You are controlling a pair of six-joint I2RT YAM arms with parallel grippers.
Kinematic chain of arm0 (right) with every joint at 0, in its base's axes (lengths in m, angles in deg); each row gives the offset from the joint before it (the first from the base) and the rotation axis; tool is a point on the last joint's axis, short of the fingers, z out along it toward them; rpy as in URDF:
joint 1: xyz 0 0 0.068 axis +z
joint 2: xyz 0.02 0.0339 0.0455 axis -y
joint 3: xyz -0.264 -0.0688 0 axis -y
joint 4: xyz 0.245 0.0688 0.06 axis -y
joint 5: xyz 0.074 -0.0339 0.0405 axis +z
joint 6: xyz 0.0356 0 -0.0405 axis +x
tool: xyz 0 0 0 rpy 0 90 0
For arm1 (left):
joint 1: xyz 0 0 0.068 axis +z
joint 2: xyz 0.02 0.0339 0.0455 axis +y
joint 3: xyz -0.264 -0.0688 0 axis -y
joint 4: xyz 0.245 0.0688 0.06 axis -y
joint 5: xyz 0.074 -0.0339 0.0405 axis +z
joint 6: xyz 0.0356 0 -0.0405 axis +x
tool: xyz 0 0 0 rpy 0 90 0
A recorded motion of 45 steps. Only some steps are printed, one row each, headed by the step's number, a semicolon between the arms.
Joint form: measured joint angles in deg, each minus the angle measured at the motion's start. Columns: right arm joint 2, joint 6, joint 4, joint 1, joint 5, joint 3; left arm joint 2, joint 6, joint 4, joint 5, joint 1, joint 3.
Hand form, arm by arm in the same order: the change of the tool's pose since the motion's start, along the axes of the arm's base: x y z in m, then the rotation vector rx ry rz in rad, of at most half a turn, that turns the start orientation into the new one. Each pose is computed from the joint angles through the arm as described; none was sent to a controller.
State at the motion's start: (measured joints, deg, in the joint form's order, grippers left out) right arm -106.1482 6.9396 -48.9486 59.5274 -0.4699 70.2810; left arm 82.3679 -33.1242 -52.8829 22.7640 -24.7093 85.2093
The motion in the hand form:
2: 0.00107 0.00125 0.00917 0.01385 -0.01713 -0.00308; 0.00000 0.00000 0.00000 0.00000 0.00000 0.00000
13: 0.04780 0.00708 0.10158 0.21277 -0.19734 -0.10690; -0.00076 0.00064 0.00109 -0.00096 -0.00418 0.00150
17: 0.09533 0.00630 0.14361 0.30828 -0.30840 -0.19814; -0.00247 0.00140 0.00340 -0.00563 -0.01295 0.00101
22: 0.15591 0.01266 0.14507 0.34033 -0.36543 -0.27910; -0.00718 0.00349 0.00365 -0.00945 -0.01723 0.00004
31: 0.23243 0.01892 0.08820 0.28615 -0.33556 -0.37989; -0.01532 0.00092 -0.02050 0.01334 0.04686 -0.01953
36: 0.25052 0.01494 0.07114 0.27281 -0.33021 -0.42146; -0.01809 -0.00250 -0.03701 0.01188 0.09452 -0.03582
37: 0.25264 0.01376 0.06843 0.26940 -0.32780 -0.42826; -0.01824 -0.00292 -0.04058 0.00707 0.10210 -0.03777
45: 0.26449 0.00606 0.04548 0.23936 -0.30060 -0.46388; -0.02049 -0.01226 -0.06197 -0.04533 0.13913 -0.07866
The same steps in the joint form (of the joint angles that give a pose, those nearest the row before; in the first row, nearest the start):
2: 0.83 0.13 -0.74 0.00 -0.46 1.09; 0.00 0.00 0.00 0.00 0.00 0.00
13: 3.72 -0.07 -4.61 -5.57 -2.82 17.29; -0.22 0.00 0.02 0.07 0.04 0.00
17: -0.22 -0.74 -5.36 -11.08 -3.82 30.25; -0.68 0.00 0.13 0.02 0.04 0.00
22: -10.45 -1.40 -5.22 -16.37 -3.87 43.95; -1.86 -0.02 0.26 -0.09 0.04 -1.01
31: -28.42 -0.76 -7.35 -21.79 -3.48 60.66; -3.15 -0.28 0.61 -0.37 -1.09 -6.62
36: -32.52 0.07 -7.54 -23.34 -3.67 64.17; -3.15 -0.94 1.05 -1.51 -1.84 -9.73
37: -32.94 0.22 -7.54 -23.58 -3.69 64.35; -3.15 -1.16 1.42 -1.90 -1.88 -10.45
45: -35.52 0.90 -7.17 -25.03 -3.58 64.24; -2.97 -2.73 4.92 -5.40 -3.37 -14.82

